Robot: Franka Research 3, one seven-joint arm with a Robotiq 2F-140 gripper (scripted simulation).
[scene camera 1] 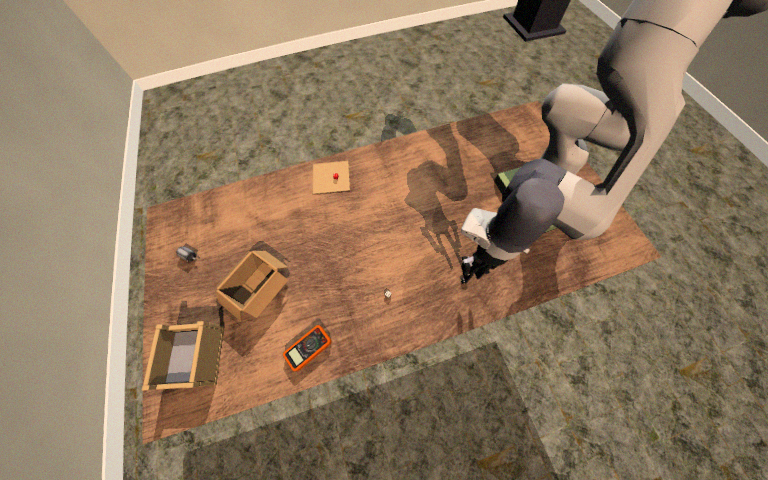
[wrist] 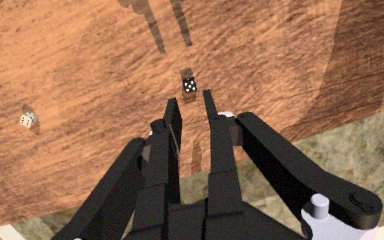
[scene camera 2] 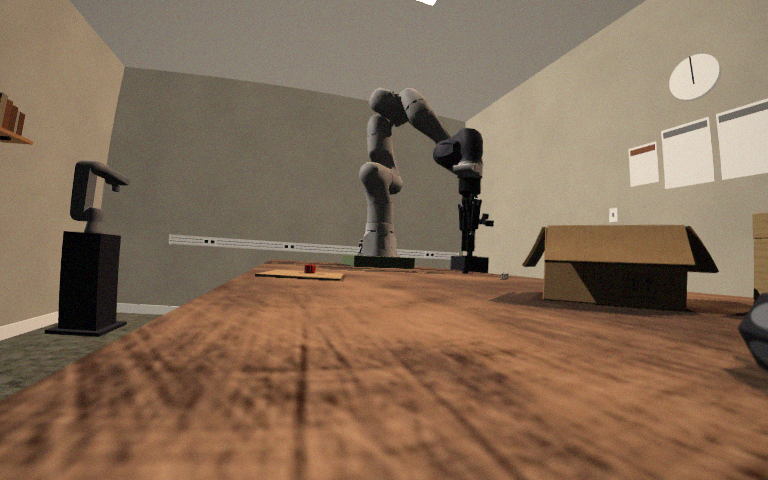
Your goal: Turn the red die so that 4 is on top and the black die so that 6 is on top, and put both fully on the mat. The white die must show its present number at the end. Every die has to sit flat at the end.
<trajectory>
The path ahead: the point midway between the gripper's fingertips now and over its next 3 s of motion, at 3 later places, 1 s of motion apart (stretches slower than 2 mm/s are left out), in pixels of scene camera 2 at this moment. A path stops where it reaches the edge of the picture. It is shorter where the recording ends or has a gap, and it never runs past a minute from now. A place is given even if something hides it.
My gripper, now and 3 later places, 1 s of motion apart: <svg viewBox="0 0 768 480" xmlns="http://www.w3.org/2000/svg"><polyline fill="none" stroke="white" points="467,251 466,259 466,266 467,267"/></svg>
</trajectory>
